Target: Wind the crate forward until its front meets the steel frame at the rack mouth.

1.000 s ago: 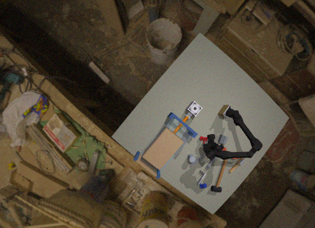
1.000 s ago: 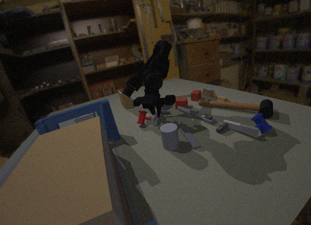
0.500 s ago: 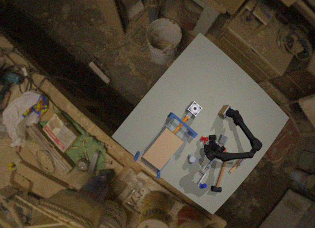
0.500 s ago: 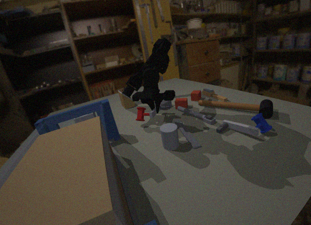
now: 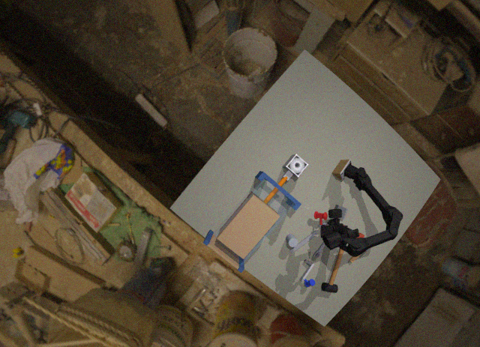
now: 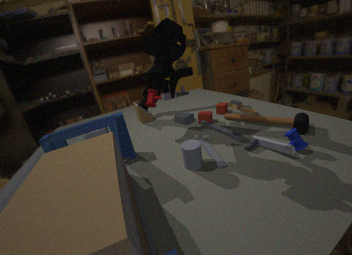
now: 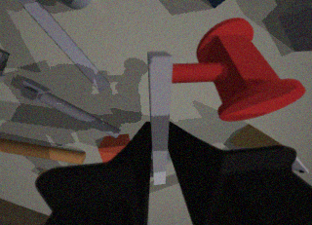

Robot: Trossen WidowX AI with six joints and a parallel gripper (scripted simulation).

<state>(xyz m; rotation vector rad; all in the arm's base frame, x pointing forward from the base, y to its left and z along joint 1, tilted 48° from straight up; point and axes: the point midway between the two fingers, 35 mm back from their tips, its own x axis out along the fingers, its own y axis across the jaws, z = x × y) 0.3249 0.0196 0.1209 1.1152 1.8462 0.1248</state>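
Now: the red knob 10 mm ahead of my gripper tip, 60 mm to the right of it and 20 mm above it. Also, from my gripper tip: blue steel frame 60 mm ahead, 310 mm to the right, 50 mm below; red-knobbed handle 10 mm to the right, 10 mm above; grey block 120 mm behind, 80 mm to the left, 140 mm below.
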